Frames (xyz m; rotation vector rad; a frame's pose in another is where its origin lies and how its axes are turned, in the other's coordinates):
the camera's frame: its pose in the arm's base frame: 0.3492 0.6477 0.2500 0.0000 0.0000 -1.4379
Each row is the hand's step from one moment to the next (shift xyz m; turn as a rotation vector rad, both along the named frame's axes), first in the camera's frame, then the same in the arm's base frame.
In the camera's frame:
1: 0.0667 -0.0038 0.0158 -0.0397 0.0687 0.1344
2: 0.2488 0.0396 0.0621 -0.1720 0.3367 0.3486
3: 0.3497 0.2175 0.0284 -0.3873 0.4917 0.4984
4: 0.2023 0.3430 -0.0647 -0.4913 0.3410 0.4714
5: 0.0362 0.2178 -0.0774 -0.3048 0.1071 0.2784
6: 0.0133 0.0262 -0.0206 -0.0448 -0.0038 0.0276
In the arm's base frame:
1: 0.0051 -0.0666 0.0158 0.0628 0.0485 0.1344
2: 0.0722 -0.2414 0.0621 0.3109 0.2151 0.3486
3: 0.2619 -0.3178 0.0284 0.4360 0.4490 0.4984
4: 0.3668 -0.1551 -0.0647 0.2729 0.5322 0.4714
5: 0.2207 -0.0070 -0.0774 0.0658 0.3163 0.2784
6: 0.0277 -0.0097 -0.0206 -0.0097 0.0439 0.0276

